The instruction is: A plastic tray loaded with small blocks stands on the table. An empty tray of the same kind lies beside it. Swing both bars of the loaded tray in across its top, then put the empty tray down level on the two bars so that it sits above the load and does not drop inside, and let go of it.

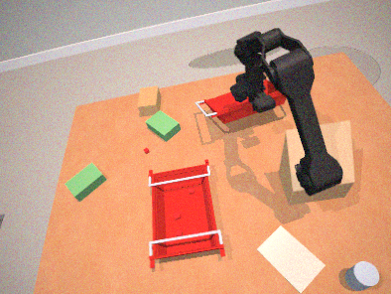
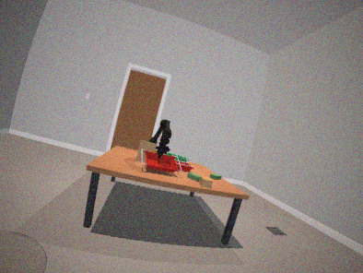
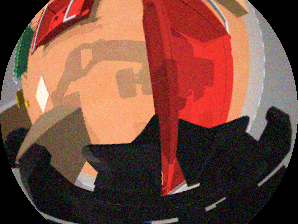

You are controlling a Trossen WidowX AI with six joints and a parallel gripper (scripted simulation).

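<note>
Right now the red tray is 8 cm to the right of my gripper tip, 1 cm below it and 1 cm ahead of it. Also, from my gripper tip: tan block: 37 cm ahead, 28 cm to the right, 7 cm below; then tiny red cube: 42 cm ahead, 9 cm below, 3 cm to the right; then white sheet: 47 cm to the left, 10 cm below, 7 cm ahead.
</note>
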